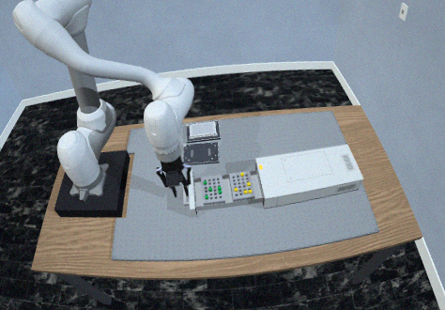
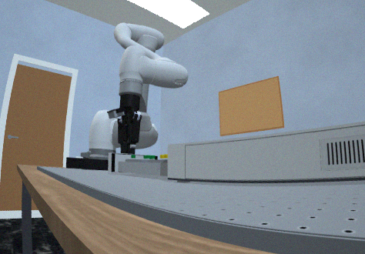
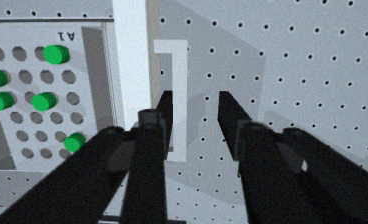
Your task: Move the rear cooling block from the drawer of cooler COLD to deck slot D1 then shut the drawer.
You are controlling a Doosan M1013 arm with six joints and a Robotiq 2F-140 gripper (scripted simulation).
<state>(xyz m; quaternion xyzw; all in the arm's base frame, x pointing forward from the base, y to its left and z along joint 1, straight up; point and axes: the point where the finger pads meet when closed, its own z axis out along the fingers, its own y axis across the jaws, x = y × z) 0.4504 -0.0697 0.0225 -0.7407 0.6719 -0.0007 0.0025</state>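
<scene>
Now: hand 240 mm short of the cooling block, 40 mm above it and 20 mm to the right of it. From my hand the other things lie so: drawer: 170 mm ahead, 30 mm below, 20 mm to the left; then white cooler: 350 mm ahead, 30 mm to the left, 30 mm below; then deck slot D1: 250 mm to the left, 70 mm below, 70 mm ahead.
</scene>
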